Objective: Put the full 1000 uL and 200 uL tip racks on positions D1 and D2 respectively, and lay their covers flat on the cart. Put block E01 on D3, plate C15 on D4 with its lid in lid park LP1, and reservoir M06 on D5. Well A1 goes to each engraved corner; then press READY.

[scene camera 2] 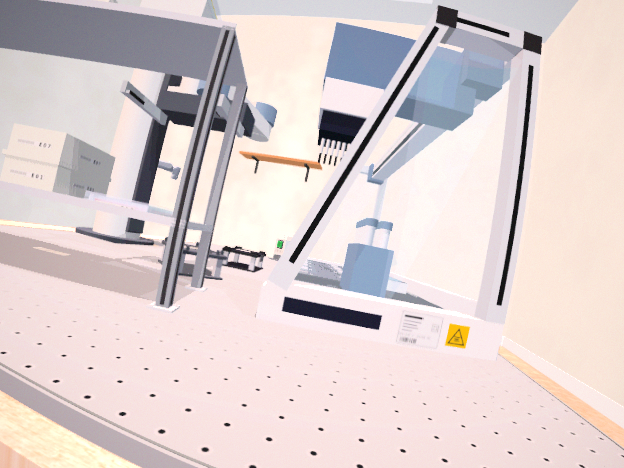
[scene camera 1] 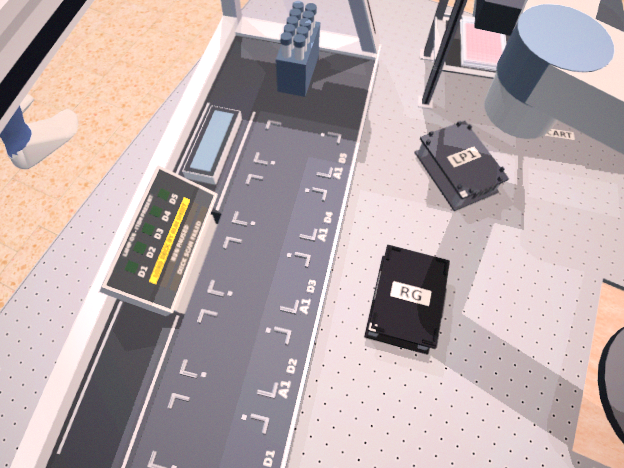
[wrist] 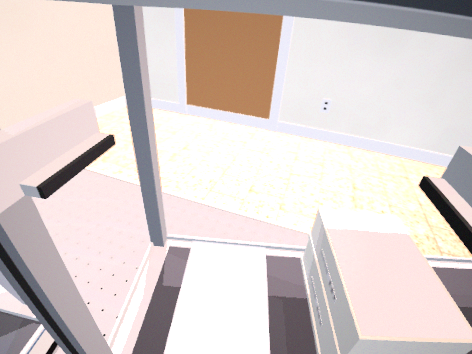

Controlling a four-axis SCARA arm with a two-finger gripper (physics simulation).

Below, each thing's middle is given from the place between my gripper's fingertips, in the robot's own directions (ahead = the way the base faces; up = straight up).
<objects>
My gripper is now 180 mm above the flat white plate [scene camera 1: 479, 47], 30 mm to the left of it and 20 mm short of it. Also, from my hand: trough [scene camera 1: 205, 162] 400 mm ahead, 380 mm to the left, 240 mm below.
</objects>
